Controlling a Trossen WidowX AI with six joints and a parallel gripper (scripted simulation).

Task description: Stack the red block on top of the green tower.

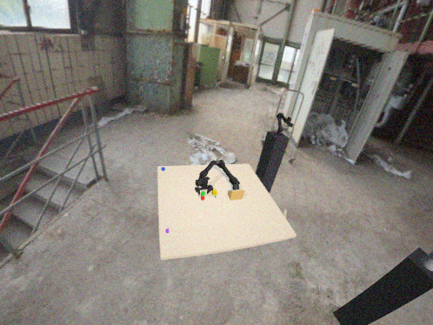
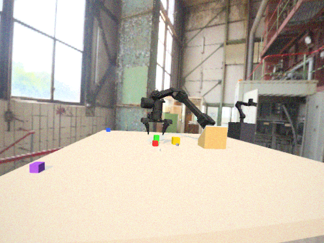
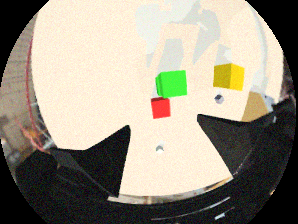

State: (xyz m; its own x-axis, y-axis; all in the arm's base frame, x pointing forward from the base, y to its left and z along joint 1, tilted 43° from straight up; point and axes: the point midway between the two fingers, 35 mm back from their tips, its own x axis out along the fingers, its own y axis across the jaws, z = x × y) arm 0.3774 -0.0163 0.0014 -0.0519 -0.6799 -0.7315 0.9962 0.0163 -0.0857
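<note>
The red block lies 50 mm below my gripper tip. Also, from my gripper tip: yellow block 150 mm behind, 60 mm to the right, 50 mm below; purple block 430 mm ahead, 360 mm to the left, 60 mm below; blue block 600 mm to the right, 360 mm ahead, 50 mm below.
</note>
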